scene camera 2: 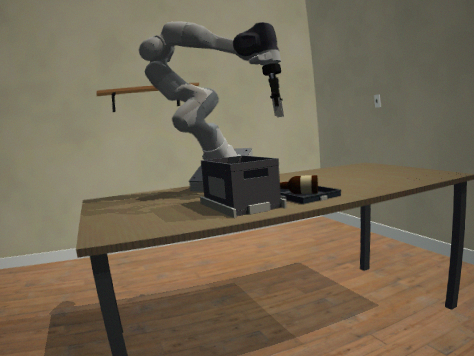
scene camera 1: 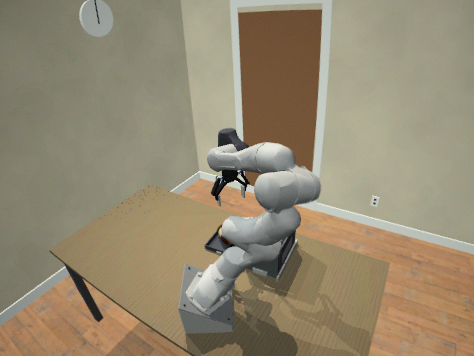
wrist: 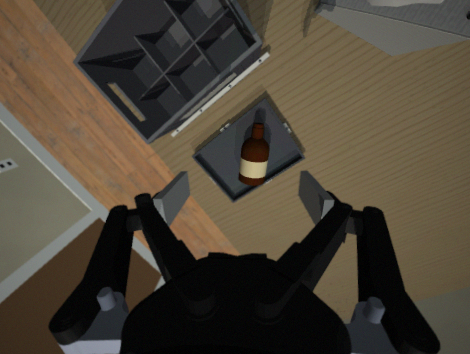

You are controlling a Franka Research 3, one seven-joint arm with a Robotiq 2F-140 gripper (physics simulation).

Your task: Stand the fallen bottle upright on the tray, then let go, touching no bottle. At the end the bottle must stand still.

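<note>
The brown bottle with a cream label (scene camera 1: 220, 235) (scene camera 2: 306, 184) (wrist: 254, 160) lies on its side in the shallow dark tray (scene camera 1: 212, 246) (scene camera 2: 331, 194) (wrist: 220, 159). In the wrist view its neck points up the picture, away from the fingers, and its base lies near the tray's lower right rim. In scene camera 1 the arm hides part of bottle and tray. My gripper (scene camera 1: 231, 197) (scene camera 2: 279, 114) (wrist: 243, 183) is open and empty, pointing down, high above the table and well above the bottle, touching nothing.
A tall dark crate with inner dividers (scene camera 1: 287, 250) (scene camera 2: 255, 195) (wrist: 120, 35) stands close beside the tray, at the neck side in scene camera 2. Pale strips edge its foot. The arm's grey base (scene camera 1: 207, 320) (wrist: 390, 32) stands on the wooden table (scene camera 1: 125, 225) (scene camera 2: 150, 225) (wrist: 350, 125).
</note>
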